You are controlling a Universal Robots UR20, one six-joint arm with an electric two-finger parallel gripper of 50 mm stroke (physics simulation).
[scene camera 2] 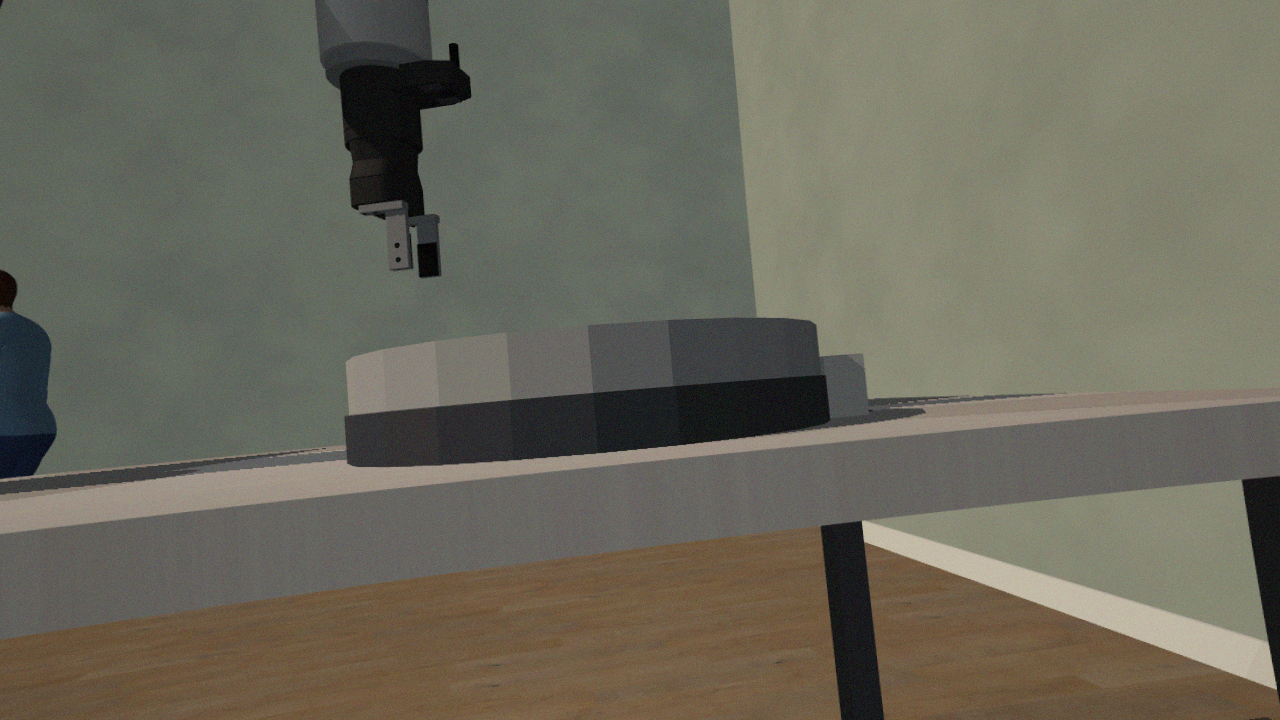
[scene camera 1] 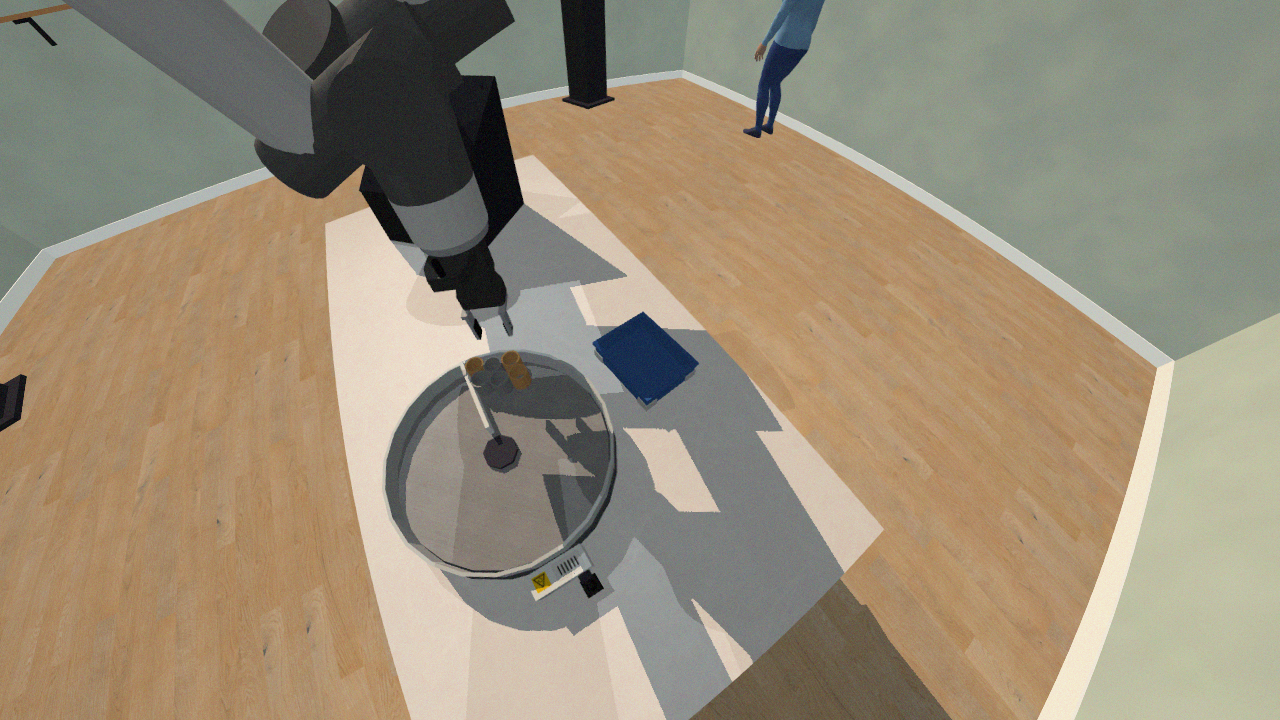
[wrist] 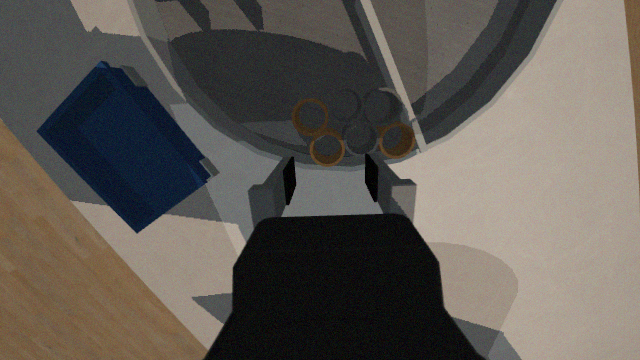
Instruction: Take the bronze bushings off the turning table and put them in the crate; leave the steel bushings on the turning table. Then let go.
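Places are measured from the arm's base along level axes (x ahead, y left, z up), in metres.
Pixels of known places: gripper, fingertip midpoint: (scene camera 2: 416, 273) (scene camera 1: 495, 333) (wrist: 329, 169).
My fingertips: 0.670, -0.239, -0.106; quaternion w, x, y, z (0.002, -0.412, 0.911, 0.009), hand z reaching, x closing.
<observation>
Ahead of a thing's pixels: the offset from my fingertips to its top centre, as dx, dy, dz. "spot": to the spot under its first point.
My gripper (scene camera 1: 493, 334) (scene camera 2: 415, 272) (wrist: 329, 169) is open and empty. It hangs above the table, near the rim of the turning table (scene camera 1: 465, 528) (scene camera 2: 554, 362) (wrist: 280, 65). Inside that rim stands a close group of bushings. Three are bronze: one {+0.036, -0.005, -0.089} (wrist: 294, 117) at the group's left in the wrist view, one {-0.001, +0.005, -0.089} (wrist: 327, 159) nearest the fingers, and one {-0.046, -0.055, -0.089} (wrist: 402, 147) at the right beside the white bar. Three grey steel bushings {-0.019, -0.029, -0.089} (wrist: 359, 152) {-0.009, -0.067, -0.089} (wrist: 367, 106) {+0.018, -0.040, -0.089} (wrist: 358, 105) stand among them. The blue crate {+0.179, +0.221, -0.130} (scene camera 1: 617, 375) (wrist: 86, 172) lies beside the turning table and looks empty. Scene camera 2 shows no bushings.
A white bar {spot: +0.014, -0.094, -0.104} (scene camera 1: 478, 398) (wrist: 390, 60) runs from the dark hub {+0.123, -0.131, -0.119} (scene camera 1: 501, 453) to the rim, close by the bushings. The turning table's raised wall surrounds them. A control box {spot: +0.353, -0.181, -0.121} (scene camera 1: 568, 565) adjoins its far side from the gripper. A person (scene camera 1: 783, 62) (scene camera 2: 25, 385) stands beyond the table.
</observation>
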